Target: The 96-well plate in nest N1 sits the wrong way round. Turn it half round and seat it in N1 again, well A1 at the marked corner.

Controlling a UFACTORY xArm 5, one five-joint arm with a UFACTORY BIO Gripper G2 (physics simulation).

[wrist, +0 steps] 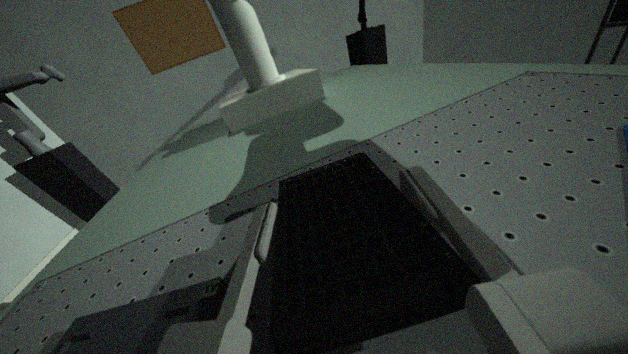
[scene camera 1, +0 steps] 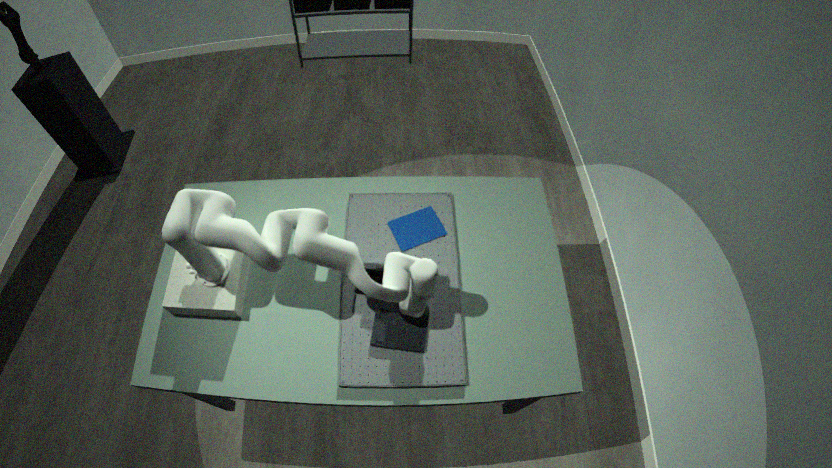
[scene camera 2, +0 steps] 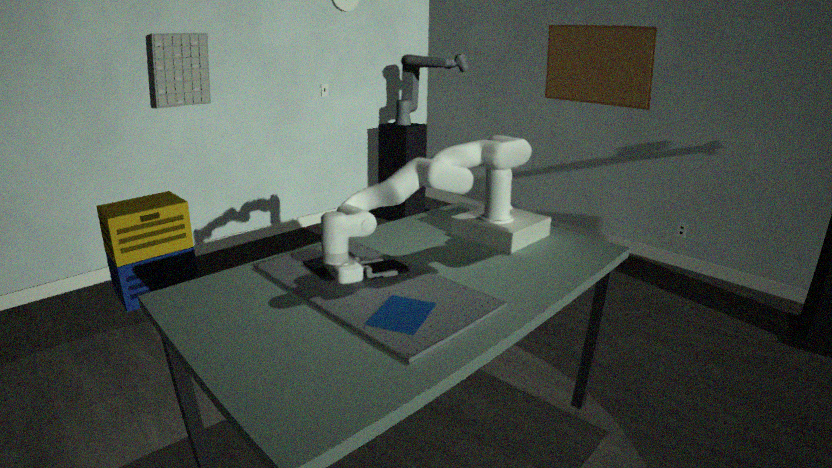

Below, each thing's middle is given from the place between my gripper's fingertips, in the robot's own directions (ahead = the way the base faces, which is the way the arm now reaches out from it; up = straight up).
My hand is 2 cm short of the black 96-well plate (wrist: 354, 259) and 1 cm to the left of it. From my hand the other things lie so: nest N1 (scene camera 1: 398, 331): 17 cm to the right, 6 cm ahead, 2 cm below; then flat blue rectangle (scene camera 2: 400, 314): 18 cm to the left, 18 cm ahead, 2 cm below.
